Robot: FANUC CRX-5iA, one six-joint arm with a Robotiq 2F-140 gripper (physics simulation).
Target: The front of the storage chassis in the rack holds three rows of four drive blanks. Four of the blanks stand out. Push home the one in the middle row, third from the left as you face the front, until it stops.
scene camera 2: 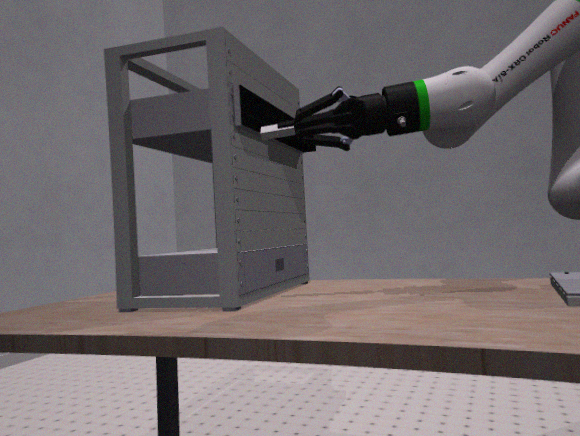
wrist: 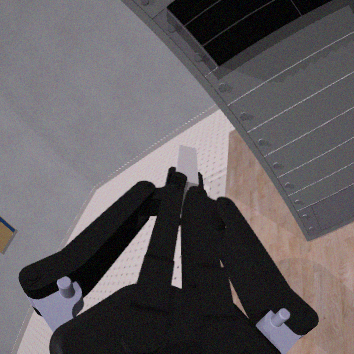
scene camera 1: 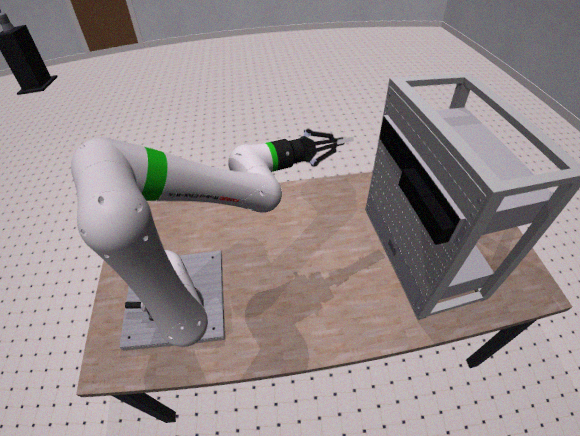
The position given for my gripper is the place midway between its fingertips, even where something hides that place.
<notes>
In view: my gripper [scene camera 2: 261, 133] and a grey rack [scene camera 2: 258, 184].
The grey rack shows as well in the wrist view [wrist: 275, 77] and in scene camera 1 [scene camera 1: 441, 179]. My gripper also shows in the wrist view [wrist: 184, 159] and in scene camera 1 [scene camera 1: 351, 139].
</notes>
